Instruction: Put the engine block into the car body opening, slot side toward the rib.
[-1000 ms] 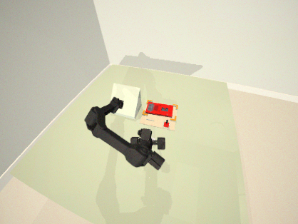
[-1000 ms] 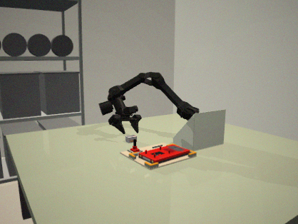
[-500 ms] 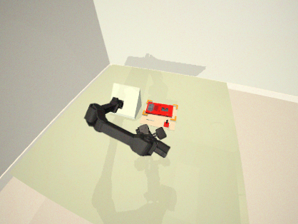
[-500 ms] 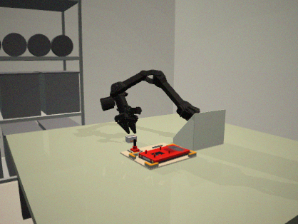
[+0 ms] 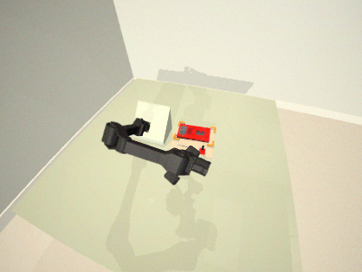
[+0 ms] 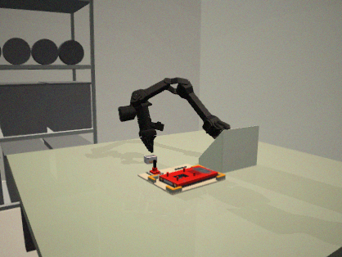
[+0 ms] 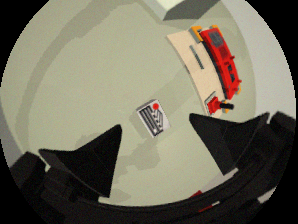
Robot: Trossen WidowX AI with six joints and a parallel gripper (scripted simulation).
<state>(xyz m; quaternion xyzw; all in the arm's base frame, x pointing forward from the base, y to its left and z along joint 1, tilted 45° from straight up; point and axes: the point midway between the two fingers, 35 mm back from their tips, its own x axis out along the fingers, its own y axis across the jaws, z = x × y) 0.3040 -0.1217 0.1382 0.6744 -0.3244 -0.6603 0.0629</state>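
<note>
Right now my gripper tip is 4 cm above the grey engine block. From my gripper tip the other things lie so: black upright peg 6 cm ahead, 16 cm to the left, 1 cm below.
</note>
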